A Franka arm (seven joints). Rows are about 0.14 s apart.
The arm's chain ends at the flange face. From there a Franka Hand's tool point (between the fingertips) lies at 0.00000 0.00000 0.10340 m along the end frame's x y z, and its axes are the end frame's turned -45 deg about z.
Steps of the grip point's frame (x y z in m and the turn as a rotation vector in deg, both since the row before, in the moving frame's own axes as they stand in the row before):
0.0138, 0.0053, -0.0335, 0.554, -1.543, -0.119
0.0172, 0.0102, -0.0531, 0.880, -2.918, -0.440
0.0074, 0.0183, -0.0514, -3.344, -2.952, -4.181
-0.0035, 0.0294, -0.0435, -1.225, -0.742, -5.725
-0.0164, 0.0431, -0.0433, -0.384, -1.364, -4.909
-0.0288, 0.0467, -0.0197, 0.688, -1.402, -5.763
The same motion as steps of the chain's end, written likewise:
0.0162, -0.0073, -0.0335, -0.699, -1.483, -0.119
0.0242, -0.0076, -0.0530, -1.441, -2.686, -0.440
0.0174, -0.0003, -0.0511, -4.452, 0.277, -4.181
0.0176, 0.0208, -0.0435, -1.391, 0.342, -5.725
0.0200, 0.0398, -0.0433, -1.236, -0.693, -4.909
0.0153, 0.0523, -0.0197, -0.505, -1.478, -5.763

